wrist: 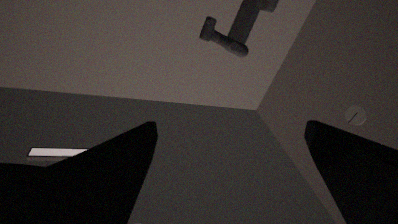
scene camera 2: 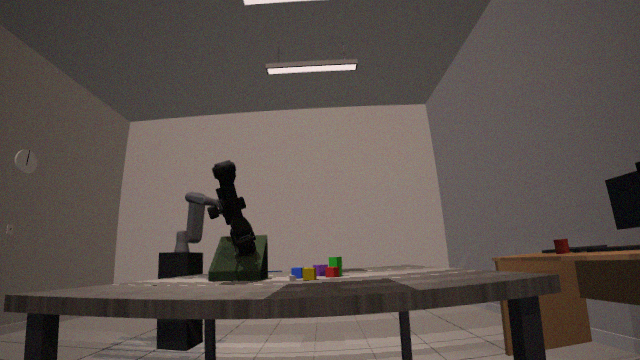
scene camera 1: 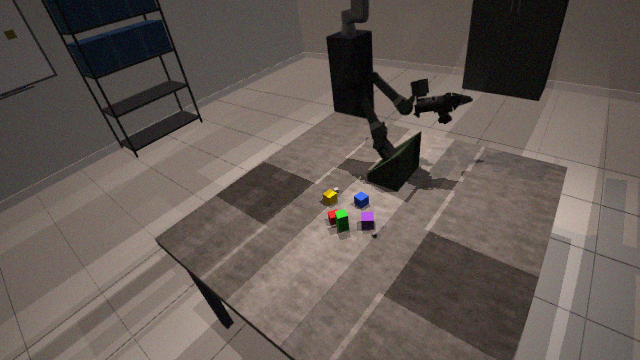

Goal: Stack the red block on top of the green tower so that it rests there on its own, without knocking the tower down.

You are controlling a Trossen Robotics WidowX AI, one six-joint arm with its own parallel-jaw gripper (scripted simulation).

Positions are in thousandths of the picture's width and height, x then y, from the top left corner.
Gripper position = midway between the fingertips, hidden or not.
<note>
My gripper (scene camera 1: 737,274) is open, holding nothing.
My gripper is seen too in the wrist view (wrist: 577,574).
</note>
